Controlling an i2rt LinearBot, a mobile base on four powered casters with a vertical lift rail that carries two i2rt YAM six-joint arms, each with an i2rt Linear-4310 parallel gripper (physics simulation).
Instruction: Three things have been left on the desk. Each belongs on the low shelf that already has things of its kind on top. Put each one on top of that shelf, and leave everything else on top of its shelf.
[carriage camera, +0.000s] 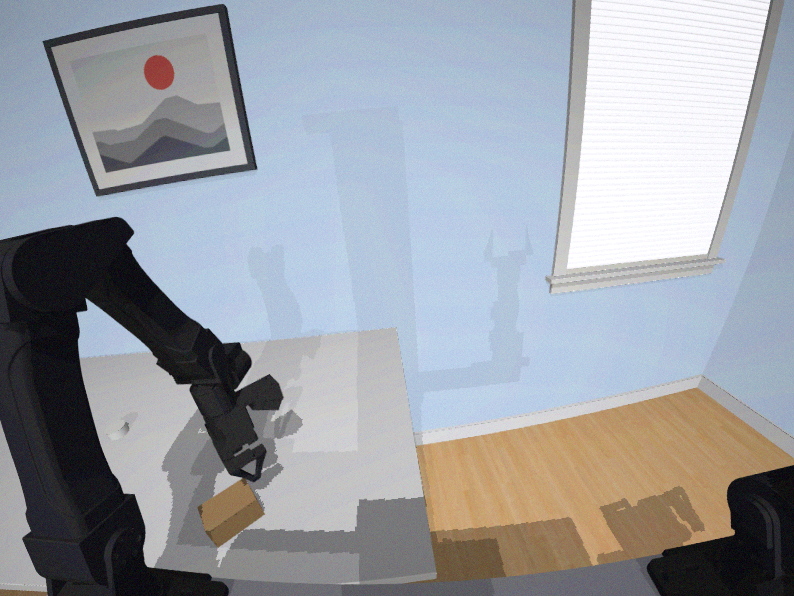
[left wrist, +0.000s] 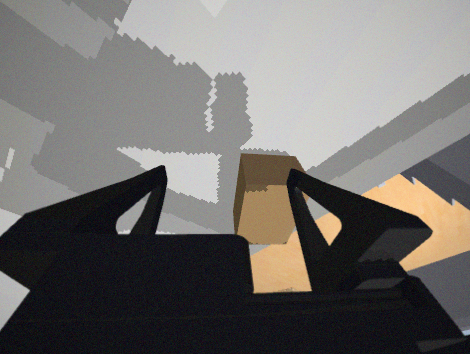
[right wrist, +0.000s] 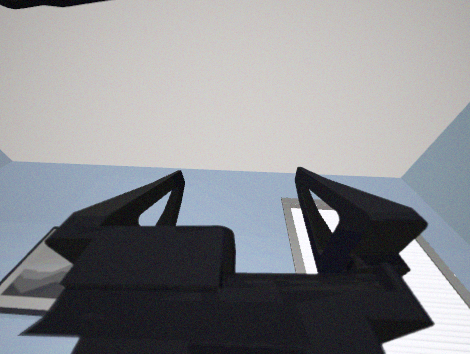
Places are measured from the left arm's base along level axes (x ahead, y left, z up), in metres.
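Where they show: left gripper, fingertip midpoint: (carriage camera: 247, 464) (left wrist: 228, 174); right gripper, fingertip midpoint: (right wrist: 238, 174); right arm's base, link origin: (carriage camera: 745, 582).
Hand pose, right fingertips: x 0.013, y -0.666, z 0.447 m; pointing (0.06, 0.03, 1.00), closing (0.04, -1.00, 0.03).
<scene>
Each offset is from my right fingertips to the top centre of the thing. "spot": to the spot under its first point. Level surfaces: height alone.
A brown box-shaped block @(0.171 m ahead, 0.683 m left, 0.538 m down) (carriage camera: 230, 513) (left wrist: 265, 210) lies on the grey-white desk @(0.588 m down) (carriage camera: 388, 461) (left wrist: 350, 75), in front of the left gripper in the carriage view. My left gripper (carriage camera: 253, 477) (left wrist: 228, 174) is open and empty, tilted down close to the block's far end. In the left wrist view the block shows right of centre, and the right-hand finger covers part of its right side. A small white curved thing @(0.364 m ahead, 1.126 m left, 0.565 m down) (carriage camera: 119, 429) stands on the desk at the left, partly hidden by the arm. My right gripper (right wrist: 238, 174) is open and empty, facing wall and ceiling. The low shelves do not show.
A wooden floor @(1.308 m down) (carriage camera: 545, 468) lies right of the desk. A blue wall with a framed picture (carriage camera: 160, 150) and a blinded window @(spot: 1.001 m ahead, 0.629 m right, 0.058 m up) (carriage camera: 660, 128) stands behind. The black right arm (carriage camera: 763, 519) shows at the lower right corner.
</scene>
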